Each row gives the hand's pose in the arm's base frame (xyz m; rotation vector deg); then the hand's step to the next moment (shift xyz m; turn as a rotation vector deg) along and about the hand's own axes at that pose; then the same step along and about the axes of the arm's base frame.
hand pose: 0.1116 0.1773 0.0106 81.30 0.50 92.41
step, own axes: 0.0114 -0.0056 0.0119 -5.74 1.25 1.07
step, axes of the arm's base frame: 0.0141 0.0037 0.0094 -0.70 -4.90 -3.33
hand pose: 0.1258 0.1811 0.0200 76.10 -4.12 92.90
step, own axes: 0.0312 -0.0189 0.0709 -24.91 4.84 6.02
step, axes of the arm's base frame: 0.0664 -0.0123 0.0423 -1.64 -21.80 -14.22
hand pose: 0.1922 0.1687 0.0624 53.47 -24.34 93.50
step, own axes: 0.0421 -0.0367 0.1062 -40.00 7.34 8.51
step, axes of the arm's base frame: 0.0698 -0.0372 0.0902 -2.62 -34.07 -23.64
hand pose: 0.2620 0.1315 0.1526 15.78 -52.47 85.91
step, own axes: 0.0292 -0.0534 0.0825 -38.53 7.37 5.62
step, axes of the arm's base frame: 0.0154 -0.0405 0.0929 -1.91 -31.04 -24.56
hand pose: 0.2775 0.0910 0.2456 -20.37 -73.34 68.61
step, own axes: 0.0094 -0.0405 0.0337 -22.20 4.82 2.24
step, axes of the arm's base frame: -0.0111 -0.0218 0.0476 -0.52 -17.26 -14.93
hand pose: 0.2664 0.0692 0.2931 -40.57 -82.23 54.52
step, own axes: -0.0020 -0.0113 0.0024 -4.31 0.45 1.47
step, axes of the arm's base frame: -0.0009 -0.0075 0.0090 -1.07 -3.73 -2.42
